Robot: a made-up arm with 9 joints. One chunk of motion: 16 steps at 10 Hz.
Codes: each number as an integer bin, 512 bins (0 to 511) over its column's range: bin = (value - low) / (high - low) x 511, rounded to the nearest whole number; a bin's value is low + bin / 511 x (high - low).
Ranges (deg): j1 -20..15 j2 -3..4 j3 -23..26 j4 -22..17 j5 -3..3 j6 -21..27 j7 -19..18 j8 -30..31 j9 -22..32
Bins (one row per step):
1: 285 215 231 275 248 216 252 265 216
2: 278 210 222 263 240 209 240 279 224
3: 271 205 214 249 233 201 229 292 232
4: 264 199 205 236 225 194 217 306 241
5: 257 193 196 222 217 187 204 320 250
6: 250 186 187 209 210 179 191 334 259
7: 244 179 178 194 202 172 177 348 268
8: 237 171 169 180 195 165 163 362 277
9: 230 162 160 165 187 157 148 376 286
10: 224 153 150 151 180 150 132 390 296
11: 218 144 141 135 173 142 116 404 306
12: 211 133 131 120 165 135 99 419 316
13: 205 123 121 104 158 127 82 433 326
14: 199 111 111 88 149 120 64 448 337
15: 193 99 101 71 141 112 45 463 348
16: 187 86 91 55 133 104 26 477 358
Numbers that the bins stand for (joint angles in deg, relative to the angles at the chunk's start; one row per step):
1: -0.48 -0.05 -0.85 -1.01 -0.09 -0.71 -0.75 1.63 0.83
2: -0.96 -0.12 -1.71 -1.93 -0.18 -1.37 -1.62 3.31 1.67
3: -1.44 -0.19 -2.48 -3.00 -0.26 -2.12 -2.42 4.86 2.52
4: -1.92 -0.27 -3.34 -3.99 -0.36 -2.78 -3.29 6.53 3.47
5: -2.40 -0.36 -4.21 -5.06 -0.45 -3.43 -4.23 8.20 4.42
6: -2.88 -0.45 -5.07 -6.05 -0.53 -4.19 -5.17 9.87 5.37
7: -3.29 -0.55 -5.93 -7.19 -0.63 -4.84 -6.18 11.54 6.32
8: -3.77 -0.66 -6.79 -8.26 -0.71 -5.50 -7.20 13.21 7.27
9: -4.25 -0.78 -7.66 -9.41 -0.80 -6.25 -8.28 14.88 8.22
10: -4.66 -0.90 -8.62 -10.48 -0.89 -6.91 -9.44 16.56 9.28
11: -5.07 -1.03 -9.48 -11.70 -0.97 -7.66 -10.60 18.23 10.34
12: -5.55 -1.18 -10.44 -12.84 -1.06 -8.32 -11.83 20.02 11.39
13: -5.96 -1.32 -11.40 -14.06 -1.14 -9.07 -13.06 21.69 12.45
14: -6.37 -1.48 -12.36 -15.28 -1.25 -9.73 -14.37 23.48 13.61
15: -6.78 -1.64 -13.32 -16.58 -1.34 -10.48 -15.74 25.27 14.77
16: -7.19 -1.82 -14.27 -17.80 -1.44 -11.23 -17.12 26.94 15.83

